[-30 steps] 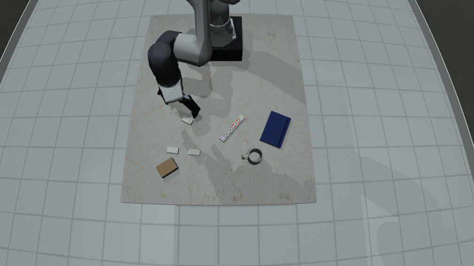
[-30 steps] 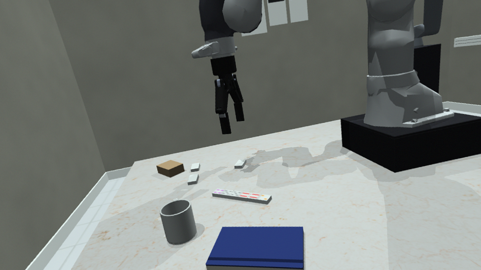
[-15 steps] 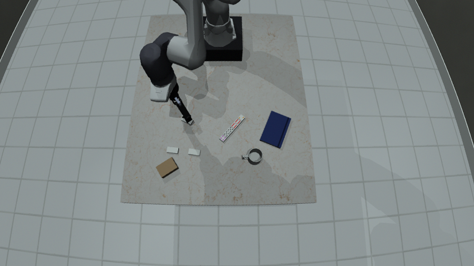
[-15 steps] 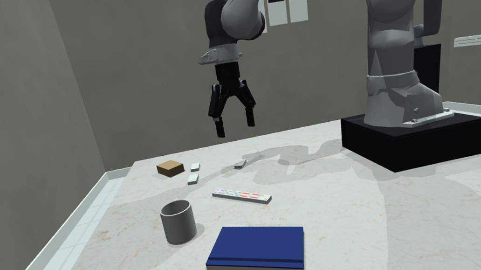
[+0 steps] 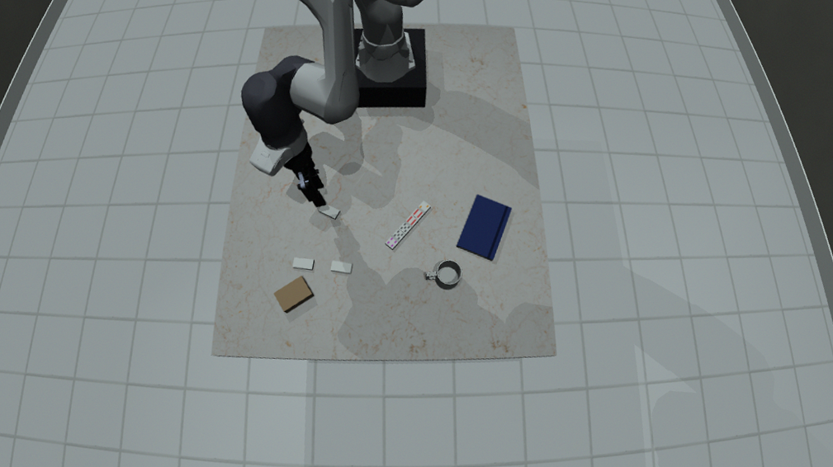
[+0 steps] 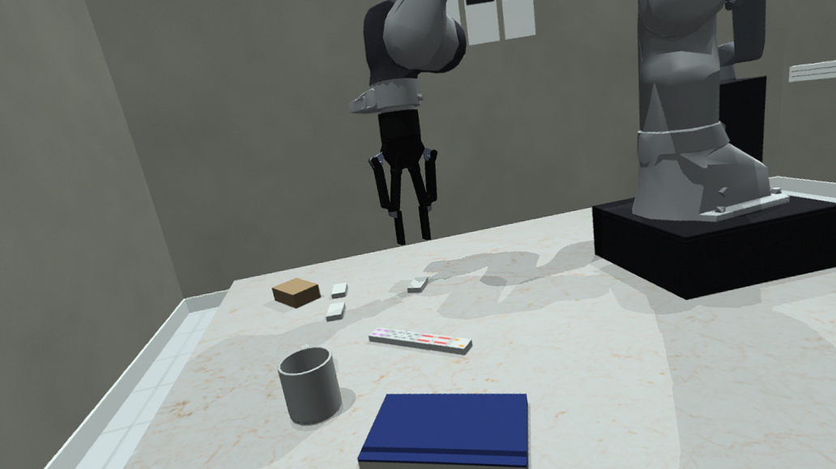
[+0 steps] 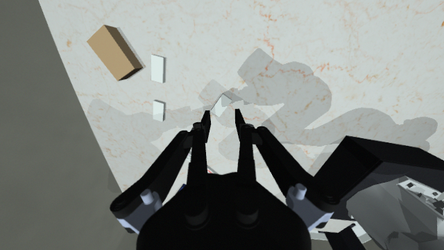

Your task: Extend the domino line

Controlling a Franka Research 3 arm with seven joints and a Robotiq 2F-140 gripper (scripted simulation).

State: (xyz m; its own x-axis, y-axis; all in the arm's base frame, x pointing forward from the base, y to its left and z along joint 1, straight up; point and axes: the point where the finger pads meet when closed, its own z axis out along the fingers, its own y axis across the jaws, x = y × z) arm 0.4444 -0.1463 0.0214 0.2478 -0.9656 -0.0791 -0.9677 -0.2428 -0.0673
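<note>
Right now my hand is 12 cm above the white domino, 1 cm to the right of it and 1 cm short of it. Round my hand: grey mug 35 cm to the left, 19 cm ahead, 9 cm below; blue book 45 cm to the left, 11 cm below, 4 cm ahead; brown block 25 cm ahead, 11 cm below, 6 cm to the right.
</note>
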